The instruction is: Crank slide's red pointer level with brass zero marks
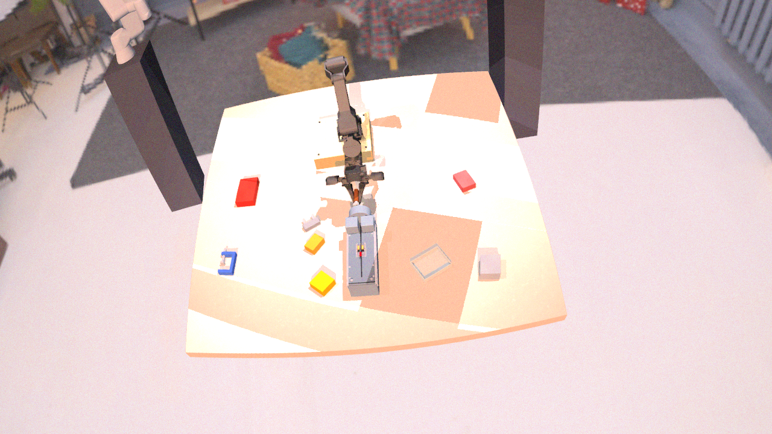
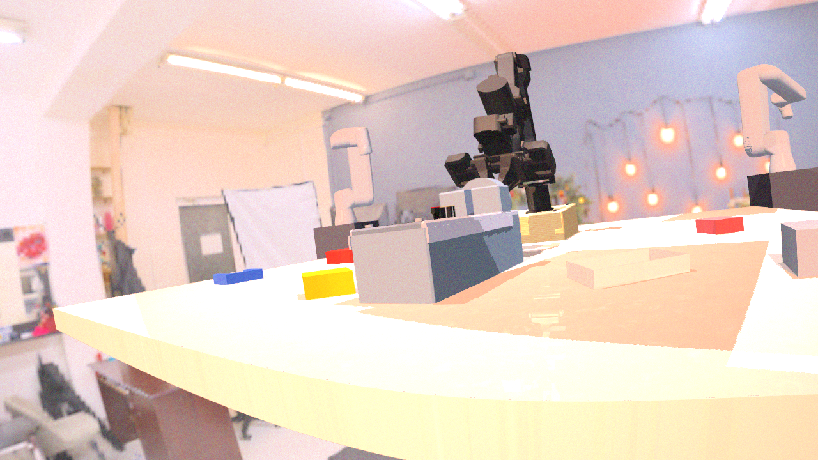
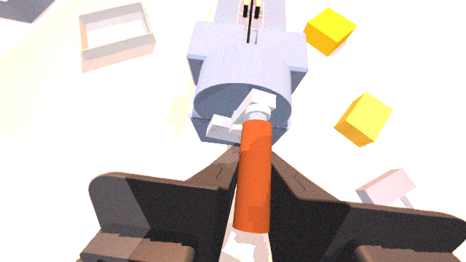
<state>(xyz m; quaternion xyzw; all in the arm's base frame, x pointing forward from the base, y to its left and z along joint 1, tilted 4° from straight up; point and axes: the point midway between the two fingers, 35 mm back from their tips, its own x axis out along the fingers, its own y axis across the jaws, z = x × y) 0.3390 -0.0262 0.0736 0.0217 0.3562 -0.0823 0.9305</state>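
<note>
The orange crank handle lies 20 mm behind my gripper tip and 20 mm above it. Also, from my gripper tip: shallow white tray: 230 mm ahead, 190 mm to the left, 90 mm below; red pointer: 190 mm ahead, 20 mm to the right, 10 mm below; yellow cube: 220 mm ahead, 160 mm to the right, 80 mm below.
</note>
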